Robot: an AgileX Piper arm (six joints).
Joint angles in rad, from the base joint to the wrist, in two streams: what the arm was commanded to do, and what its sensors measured. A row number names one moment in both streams.
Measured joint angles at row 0:
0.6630, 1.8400, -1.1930, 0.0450, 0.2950, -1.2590
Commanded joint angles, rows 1 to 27:
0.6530, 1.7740, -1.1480, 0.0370, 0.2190, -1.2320
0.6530, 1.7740, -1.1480, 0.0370, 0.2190, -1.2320
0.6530, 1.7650, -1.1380, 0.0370, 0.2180, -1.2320
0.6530, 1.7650, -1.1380, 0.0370, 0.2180, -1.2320
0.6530, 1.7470, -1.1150, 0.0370, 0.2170, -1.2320
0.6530, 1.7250, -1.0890, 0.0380, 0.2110, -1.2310
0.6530, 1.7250, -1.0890, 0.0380, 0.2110, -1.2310
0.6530, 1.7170, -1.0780, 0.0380, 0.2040, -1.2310
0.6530, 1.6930, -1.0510, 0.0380, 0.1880, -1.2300
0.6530, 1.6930, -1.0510, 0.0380, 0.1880, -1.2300
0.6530, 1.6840, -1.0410, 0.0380, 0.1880, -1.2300
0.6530, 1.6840, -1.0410, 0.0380, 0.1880, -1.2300
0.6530, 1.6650, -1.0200, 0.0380, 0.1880, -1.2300
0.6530, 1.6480, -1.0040, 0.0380, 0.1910, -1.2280
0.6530, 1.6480, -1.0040, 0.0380, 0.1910, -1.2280
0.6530, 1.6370, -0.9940, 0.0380, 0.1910, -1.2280
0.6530, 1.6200, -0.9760, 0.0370, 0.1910, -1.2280
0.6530, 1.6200, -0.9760, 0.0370, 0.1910, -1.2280
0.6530, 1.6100, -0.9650, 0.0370, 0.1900, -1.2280
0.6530, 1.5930, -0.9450, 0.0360, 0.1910, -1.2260
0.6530, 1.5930, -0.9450, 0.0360, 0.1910, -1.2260
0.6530, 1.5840, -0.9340, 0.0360, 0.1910, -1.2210
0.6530, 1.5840, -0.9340, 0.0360, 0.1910, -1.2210
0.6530, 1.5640, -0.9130, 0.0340, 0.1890, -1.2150
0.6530, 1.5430, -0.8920, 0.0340, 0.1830, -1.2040
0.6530, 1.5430, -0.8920, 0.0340, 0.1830, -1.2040
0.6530, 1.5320, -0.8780, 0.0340, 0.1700, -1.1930
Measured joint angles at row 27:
0.6690, 1.5680, -0.8830, 0.0410, 0.2650, -1.2360
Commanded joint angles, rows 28 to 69:
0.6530, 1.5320, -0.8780, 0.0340, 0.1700, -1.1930
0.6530, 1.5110, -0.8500, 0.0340, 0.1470, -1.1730
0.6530, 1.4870, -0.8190, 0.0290, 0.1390, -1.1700
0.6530, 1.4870, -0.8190, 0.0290, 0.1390, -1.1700
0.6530, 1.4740, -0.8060, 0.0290, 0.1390, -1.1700
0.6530, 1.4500, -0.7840, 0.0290, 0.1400, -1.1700
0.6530, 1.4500, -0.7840, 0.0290, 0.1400, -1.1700
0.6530, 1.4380, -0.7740, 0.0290, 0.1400, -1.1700
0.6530, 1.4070, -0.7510, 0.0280, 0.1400, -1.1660
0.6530, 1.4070, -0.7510, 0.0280, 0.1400, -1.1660
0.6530, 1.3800, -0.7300, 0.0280, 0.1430, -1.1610
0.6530, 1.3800, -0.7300, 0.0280, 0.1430, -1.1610
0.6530, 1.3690, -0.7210, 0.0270, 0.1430, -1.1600
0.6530, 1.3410, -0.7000, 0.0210, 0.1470, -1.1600
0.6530, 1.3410, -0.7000, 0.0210, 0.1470, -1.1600
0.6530, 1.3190, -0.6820, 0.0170, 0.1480, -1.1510
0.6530, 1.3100, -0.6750, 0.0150, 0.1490, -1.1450
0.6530, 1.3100, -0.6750, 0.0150, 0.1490, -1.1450
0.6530, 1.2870, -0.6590, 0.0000, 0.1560, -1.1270
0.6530, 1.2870, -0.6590, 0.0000, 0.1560, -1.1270
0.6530, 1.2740, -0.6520, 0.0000, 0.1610, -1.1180
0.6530, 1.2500, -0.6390, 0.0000, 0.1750, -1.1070
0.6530, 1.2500, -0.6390, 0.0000, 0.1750, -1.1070
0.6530, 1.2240, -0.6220, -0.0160, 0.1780, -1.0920
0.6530, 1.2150, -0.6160, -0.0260, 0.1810, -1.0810
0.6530, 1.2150, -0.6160, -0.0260, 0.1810, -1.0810
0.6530, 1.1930, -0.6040, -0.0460, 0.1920, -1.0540
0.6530, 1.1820, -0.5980, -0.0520, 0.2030, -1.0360
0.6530, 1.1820, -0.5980, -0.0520, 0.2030, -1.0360
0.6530, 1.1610, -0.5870, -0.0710, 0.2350, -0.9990
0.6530, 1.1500, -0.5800, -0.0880, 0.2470, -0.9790
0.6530, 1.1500, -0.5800, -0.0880, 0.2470, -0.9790
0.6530, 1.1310, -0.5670, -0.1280, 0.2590, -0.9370
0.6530, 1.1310, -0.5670, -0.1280, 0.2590, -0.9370
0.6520, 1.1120, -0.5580, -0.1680, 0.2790, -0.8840
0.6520, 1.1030, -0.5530, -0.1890, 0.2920, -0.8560
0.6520, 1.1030, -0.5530, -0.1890, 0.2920, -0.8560
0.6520, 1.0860, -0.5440, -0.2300, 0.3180, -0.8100
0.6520, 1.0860, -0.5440, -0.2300, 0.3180, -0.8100
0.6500, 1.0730, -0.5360, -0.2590, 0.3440, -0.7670
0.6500, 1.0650, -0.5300, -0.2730, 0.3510, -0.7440
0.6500, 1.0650, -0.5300, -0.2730, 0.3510, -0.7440
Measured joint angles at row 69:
0.6560, 1.0990, -0.5340, -0.2040, 0.3760, -0.8070
